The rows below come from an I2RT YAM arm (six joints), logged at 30 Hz.
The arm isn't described. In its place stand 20 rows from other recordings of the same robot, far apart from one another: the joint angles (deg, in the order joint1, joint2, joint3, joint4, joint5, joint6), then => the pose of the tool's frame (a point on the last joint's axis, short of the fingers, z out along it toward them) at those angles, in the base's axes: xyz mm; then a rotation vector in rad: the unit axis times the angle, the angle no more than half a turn.
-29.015 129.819 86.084 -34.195 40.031 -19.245 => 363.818, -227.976, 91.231, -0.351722, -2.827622, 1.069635
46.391 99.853 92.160 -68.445 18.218 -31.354 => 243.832, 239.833, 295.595, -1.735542, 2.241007, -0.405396
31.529 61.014 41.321 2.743 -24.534 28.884 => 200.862, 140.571, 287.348, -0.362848, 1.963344, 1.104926
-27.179 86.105 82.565 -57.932 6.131 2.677 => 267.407, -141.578, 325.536, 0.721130, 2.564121, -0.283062
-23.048 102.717 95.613 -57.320 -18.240 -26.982 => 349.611, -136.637, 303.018, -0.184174, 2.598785, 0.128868
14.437 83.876 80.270 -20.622 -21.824 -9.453 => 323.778, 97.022, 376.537, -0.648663, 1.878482, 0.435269
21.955 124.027 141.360 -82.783 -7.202 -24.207 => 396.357, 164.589, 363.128, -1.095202, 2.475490, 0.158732
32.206 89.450 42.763 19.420 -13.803 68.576 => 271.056, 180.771, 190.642, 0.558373, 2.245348, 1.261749
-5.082 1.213 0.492 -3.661 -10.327 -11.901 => 110.628, -3.431, 167.672, -0.234691, 1.629794, -0.077787
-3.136 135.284 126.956 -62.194 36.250 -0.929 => 491.064, -47.986, 226.300, 0.203009, 2.687959, -0.896804
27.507 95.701 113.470 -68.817 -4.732 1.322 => 291.384, 155.042, 422.964, -0.598145, 2.411639, 0.318139
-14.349 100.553 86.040 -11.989 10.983 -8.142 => 403.344, -110.179, 321.109, 0.232648, 2.039384, -0.440464
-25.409 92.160 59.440 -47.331 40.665 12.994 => 248.342, -143.651, 195.878, 1.026422, 2.667123, -1.079106
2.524 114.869 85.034 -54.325 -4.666 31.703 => 384.042, 19.828, 174.267, 0.765573, 2.966564, 0.165280
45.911 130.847 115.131 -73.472 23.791 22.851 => 320.818, 310.546, 198.037, -0.566651, 2.799063, -0.485062
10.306 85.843 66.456 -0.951 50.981 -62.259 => 341.714, 34.025, 318.569, -0.635150, 1.963024, -1.436151
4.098 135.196 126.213 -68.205 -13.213 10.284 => 480.956, 42.617, 214.595, 0.119866, 2.923321, 0.377282
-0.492 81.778 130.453 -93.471 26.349 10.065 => 173.974, -17.295, 523.780, 0.431771, 2.253968, -0.453456
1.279 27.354 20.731 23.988 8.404 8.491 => 140.123, -2.076, 298.745, 0.205747, 1.254500, 0.053948
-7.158 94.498 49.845 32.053 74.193 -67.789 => 331.931, -76.208, 228.925, 0.033356, 2.139502, -1.990354
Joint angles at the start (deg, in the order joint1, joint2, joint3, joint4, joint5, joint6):
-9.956 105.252 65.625 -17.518 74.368 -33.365
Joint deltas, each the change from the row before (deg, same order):
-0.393 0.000 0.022 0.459 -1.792 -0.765
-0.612 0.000 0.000 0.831 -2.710 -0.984
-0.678 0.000 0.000 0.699 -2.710 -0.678
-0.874 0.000 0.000 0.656 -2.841 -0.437
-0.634 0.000 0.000 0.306 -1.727 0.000
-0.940 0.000 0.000 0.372 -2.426 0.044
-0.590 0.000 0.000 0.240 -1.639 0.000
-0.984 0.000 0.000 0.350 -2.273 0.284
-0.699 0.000 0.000 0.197 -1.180 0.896
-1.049 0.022 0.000 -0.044 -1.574 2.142
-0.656 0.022 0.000 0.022 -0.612 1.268
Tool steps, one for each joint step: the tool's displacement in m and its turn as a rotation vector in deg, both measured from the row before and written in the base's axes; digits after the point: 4 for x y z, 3 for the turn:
0.0006 -0.0023 -0.0004 1.405 0.005 0.768
0.0009 -0.0036 -0.0006 2.060 -0.285 1.157
0.0006 -0.0039 -0.0007 2.038 -0.477 1.062
0.0002 -0.0050 -0.0007 2.115 -0.716 0.910
-0.0002 -0.0036 -0.0005 1.300 -0.610 0.373
-0.0005 -0.0054 -0.0007 1.823 -0.864 0.469
-0.0003 -0.0033 -0.0005 1.220 -0.560 0.381
-0.0008 -0.0056 -0.0006 1.695 -1.070 0.249
-0.0009 -0.0040 -0.0003 0.940 -1.244 -0.395
-0.0019 -0.0060 -0.0008 1.437 -2.185 -1.102
-0.0013 -0.0038 -0.0004 0.591 -1.255 -0.896

